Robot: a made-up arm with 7 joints.
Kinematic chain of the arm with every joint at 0, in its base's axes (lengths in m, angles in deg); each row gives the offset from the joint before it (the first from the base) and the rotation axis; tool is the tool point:
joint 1: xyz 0 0 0 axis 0 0.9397 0.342
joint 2: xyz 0 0 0 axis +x
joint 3: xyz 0 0 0 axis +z
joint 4: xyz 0.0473 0 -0.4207 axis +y
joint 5: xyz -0.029 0 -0.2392 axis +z
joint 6: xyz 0 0 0 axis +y
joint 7: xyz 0 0 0 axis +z
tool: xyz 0 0 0
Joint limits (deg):
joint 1: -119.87..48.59
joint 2: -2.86..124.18
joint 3: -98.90..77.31
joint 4: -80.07..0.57
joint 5: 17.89..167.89
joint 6: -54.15..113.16
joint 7: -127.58..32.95
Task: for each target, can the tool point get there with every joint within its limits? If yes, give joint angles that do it. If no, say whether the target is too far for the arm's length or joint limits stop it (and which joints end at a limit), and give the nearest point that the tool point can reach.
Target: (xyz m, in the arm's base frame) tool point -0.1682 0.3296 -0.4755
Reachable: yes | joints 35.30 17.56 42.51 -65.26 78.28 0.00 -115.21
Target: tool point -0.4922 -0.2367 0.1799
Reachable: no: joint limits stop it (at a limit: joint 1, joint 3, joint 4) | nearest point -0.3593 -0.2386 -0.3631 | short by 0.559 m
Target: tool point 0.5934 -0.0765 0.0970
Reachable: yes | joints -92.67 39.10 -68.93 -63.73 36.83 21.12 -66.48
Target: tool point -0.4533 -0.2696 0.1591
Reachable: no: joint limits stop it (at a limit: joint 1, joint 3, joint 4) | nearest point -0.3114 -0.3173 -0.3467 | short by 0.528 m
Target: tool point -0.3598 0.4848 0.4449
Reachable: no: too far | nearest point -0.2806 0.4383 0.3689 | short by 0.119 m
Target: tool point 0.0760 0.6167 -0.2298
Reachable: yes | joints 4.48 71.51 -8.67 -22.08 52.22 38.74 -59.62
